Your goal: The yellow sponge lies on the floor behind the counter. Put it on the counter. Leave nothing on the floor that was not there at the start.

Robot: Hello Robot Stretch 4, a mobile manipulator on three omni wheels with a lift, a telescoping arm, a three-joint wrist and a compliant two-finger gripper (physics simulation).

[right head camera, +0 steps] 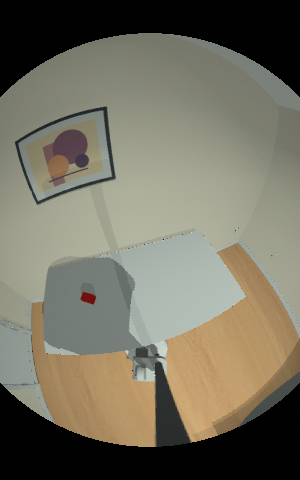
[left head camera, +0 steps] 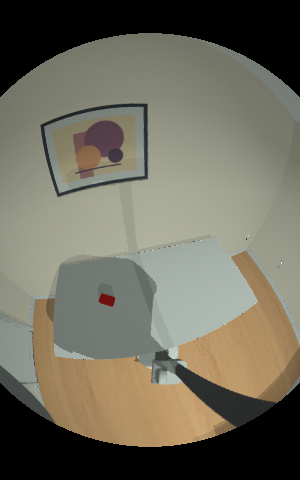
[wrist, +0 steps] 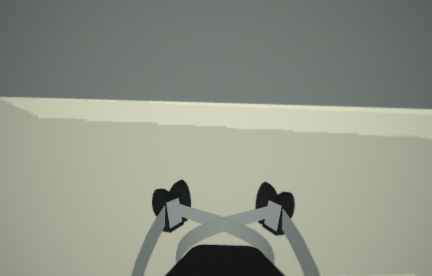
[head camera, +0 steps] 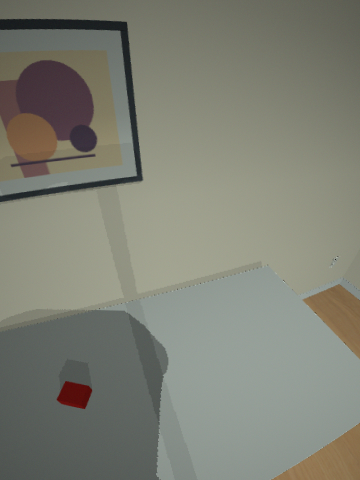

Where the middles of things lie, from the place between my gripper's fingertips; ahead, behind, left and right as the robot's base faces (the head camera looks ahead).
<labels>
Right now the framed picture (head camera: pixel 75 120) is 260 mm ahead of my hand, 410 mm to the left of it and 960 mm above it.
</labels>
